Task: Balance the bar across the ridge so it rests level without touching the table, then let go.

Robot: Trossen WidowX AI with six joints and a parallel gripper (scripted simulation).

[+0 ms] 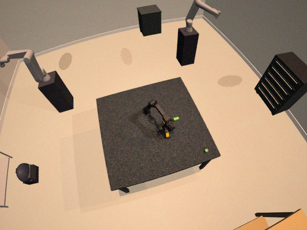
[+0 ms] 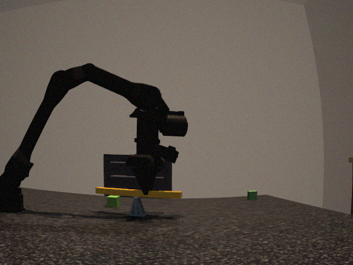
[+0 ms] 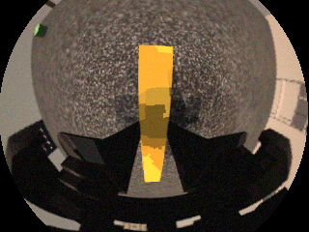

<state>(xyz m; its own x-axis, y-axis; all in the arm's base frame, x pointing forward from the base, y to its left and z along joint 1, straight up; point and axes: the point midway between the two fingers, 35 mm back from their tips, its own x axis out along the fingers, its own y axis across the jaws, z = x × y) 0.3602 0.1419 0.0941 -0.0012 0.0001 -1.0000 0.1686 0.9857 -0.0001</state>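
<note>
My gripper tip is now 30 mm past the yellow bar. Also, from my gripper tip: green cube 380 mm ahead, 360 mm to the left, 40 mm below.
</note>
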